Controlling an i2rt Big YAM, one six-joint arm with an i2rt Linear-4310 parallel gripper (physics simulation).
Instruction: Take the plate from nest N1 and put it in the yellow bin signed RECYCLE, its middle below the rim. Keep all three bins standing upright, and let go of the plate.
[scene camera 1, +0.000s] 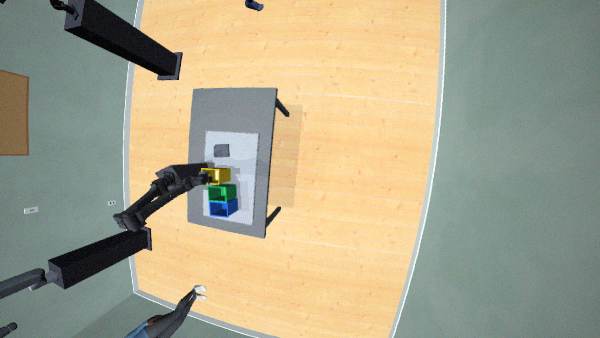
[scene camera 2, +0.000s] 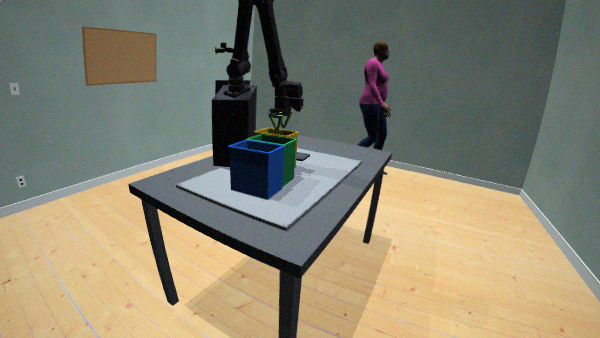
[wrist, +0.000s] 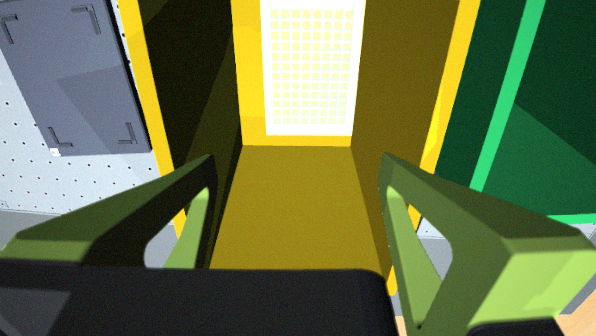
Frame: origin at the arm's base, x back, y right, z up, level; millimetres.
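Seen in the pictures: gripper, fingertip midpoint: (scene camera 1: 210, 176) (scene camera 2: 280, 129) (wrist: 297, 166); arm's base, link origin: (scene camera 1: 170, 178) (scene camera 2: 237, 91).
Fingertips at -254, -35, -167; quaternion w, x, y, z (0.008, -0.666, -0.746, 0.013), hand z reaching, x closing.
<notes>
Offsets run from my fingertips to a thing's top centre, as dx, dy, dz. Level surfaces: height alone.
The white gridded plate @[+18, +13, -179] (wrist: 310, 65) (scene camera 1: 217, 175) lies inside the yellow bin @[+20, +1, -16] (wrist: 295, 210) (scene camera 1: 226, 174) (scene camera 2: 296, 150), down between its walls; its far end is cut off in the wrist view. My gripper (wrist: 297, 166) (scene camera 2: 280, 127) is partly open, with its green fingers apart and nothing between them. The fingertips are over the mouth of the yellow bin, near rim height, apart from the plate. The yellow bin, the green bin @[-56, +143, -16] (scene camera 1: 222, 193) (scene camera 2: 289, 162) (wrist: 545, 160) and the blue bin @[-80, +272, -16] (scene camera 1: 230, 207) (scene camera 2: 257, 172) stand upright. The RECYCLE sign does not show.
A dark nest board @[+51, -218, -181] (wrist: 75, 75) (scene camera 1: 221, 150) (scene camera 2: 302, 156) with corner brackets and no plate on it lies beside the yellow bin. The pale perforated mat @[dz -198] (scene camera 1: 232, 139) (scene camera 2: 320, 195) lies on the grey table @[dz -208] (scene camera 1: 230, 107) (scene camera 2: 200, 212). A person (scene camera 2: 375, 90) is beyond the table.
</notes>
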